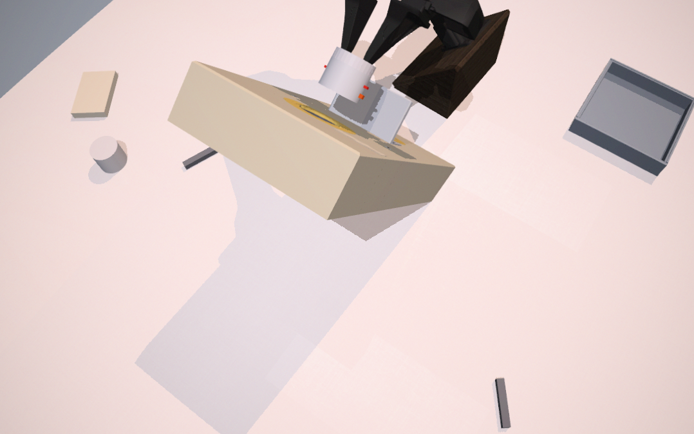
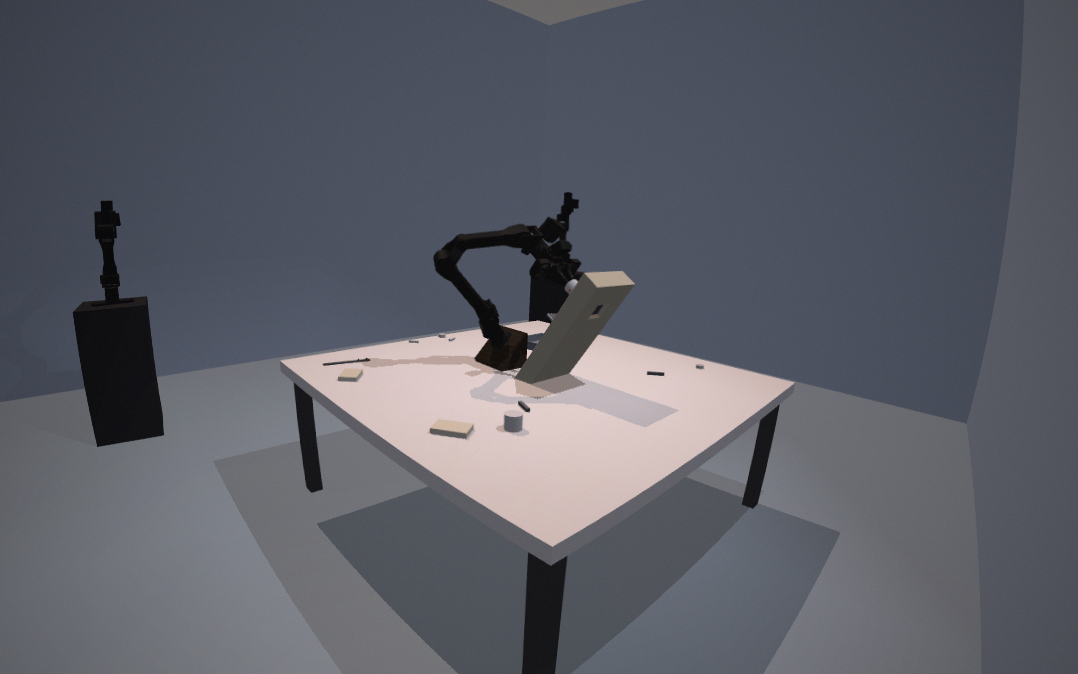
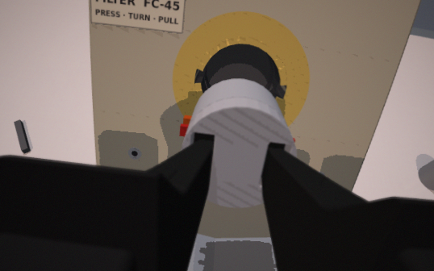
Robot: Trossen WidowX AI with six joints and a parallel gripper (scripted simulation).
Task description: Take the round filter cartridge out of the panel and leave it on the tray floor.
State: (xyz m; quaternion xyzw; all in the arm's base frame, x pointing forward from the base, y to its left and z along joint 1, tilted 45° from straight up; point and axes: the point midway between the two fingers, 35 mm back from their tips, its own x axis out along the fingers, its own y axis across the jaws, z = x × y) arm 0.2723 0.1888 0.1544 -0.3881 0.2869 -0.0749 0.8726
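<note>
My gripper tip is 39 cm past the grey tray, 29 cm above it and 25 cm to the right of it. From my gripper tip the other things lie so: round filter cartridge: 1 cm below, 1 cm ahead.
</note>
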